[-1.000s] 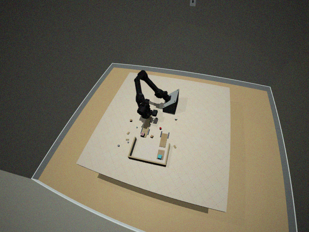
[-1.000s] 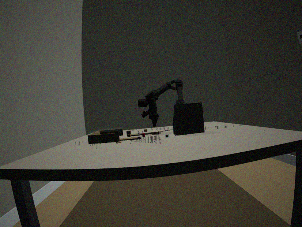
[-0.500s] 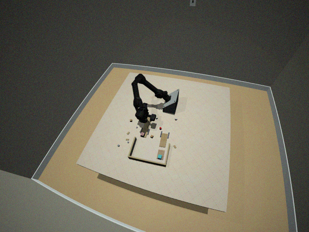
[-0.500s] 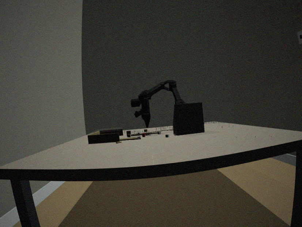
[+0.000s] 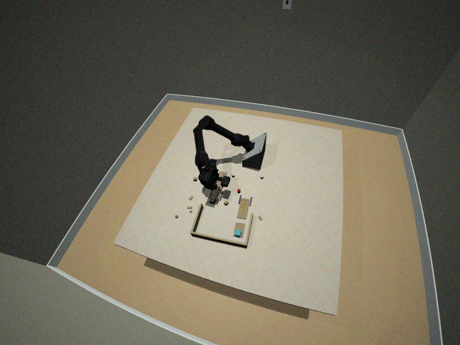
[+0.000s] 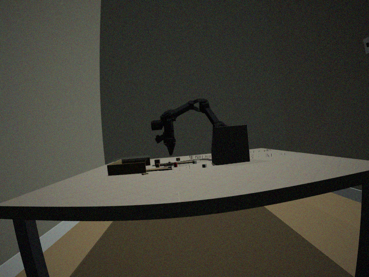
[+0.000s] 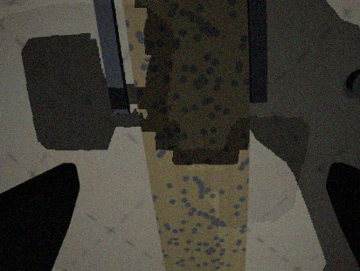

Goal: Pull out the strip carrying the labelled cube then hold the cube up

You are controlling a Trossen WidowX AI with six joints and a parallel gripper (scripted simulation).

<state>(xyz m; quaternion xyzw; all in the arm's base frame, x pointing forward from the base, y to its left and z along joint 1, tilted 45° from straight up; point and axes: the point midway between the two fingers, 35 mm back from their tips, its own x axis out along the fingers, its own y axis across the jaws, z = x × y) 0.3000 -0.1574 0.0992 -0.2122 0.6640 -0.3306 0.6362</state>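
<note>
Now: gripper tip 5 cm above the strip and 2 cm past it. Round my gripper tip: red piece (14 cm to the left, 5 cm below, 1 cm behind).
</note>
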